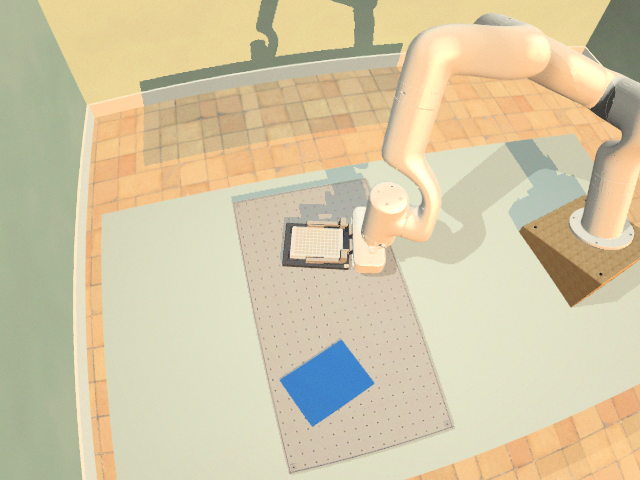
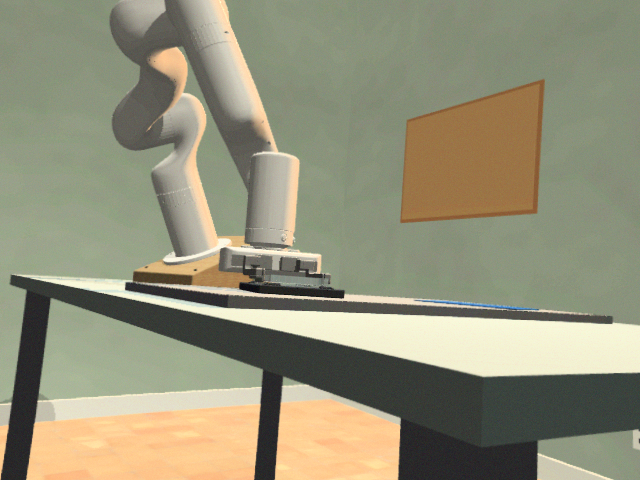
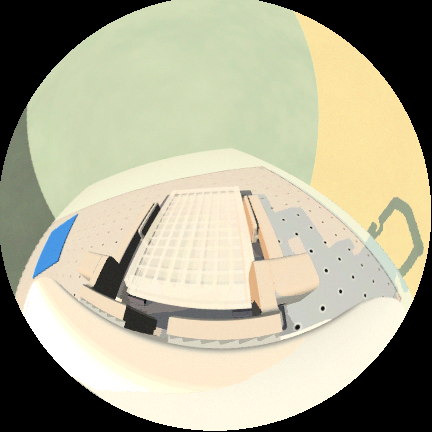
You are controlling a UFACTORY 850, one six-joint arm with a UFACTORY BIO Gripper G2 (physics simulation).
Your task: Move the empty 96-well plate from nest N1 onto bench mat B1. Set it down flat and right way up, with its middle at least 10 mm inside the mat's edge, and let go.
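Note:
The pale 96-well plate [image 1: 316,243] [image 2: 295,279] [image 3: 197,250] lies flat and level, wells up, at the black nest N1 [image 1: 285,253] [image 2: 315,292]. Whether its underside touches the nest floor cannot be told. My gripper [image 1: 313,241] [image 2: 292,279] [image 3: 201,219] reaches in level from the plate's robot side. Its two fingers lie along the plate's long sides, against them, and it is shut on the plate. The blue bench mat B1 [image 1: 326,382] [image 2: 478,304] [image 3: 56,247] lies flat, turned at an angle to the nest.
Nest and mat lie on a perforated board [image 1: 351,310] [image 2: 382,303] on the pale table [image 1: 170,310] [image 2: 361,335]. The arm's base stands on a wooden block [image 1: 558,258] [image 2: 162,277] beyond the board. The mat is near the board's other end.

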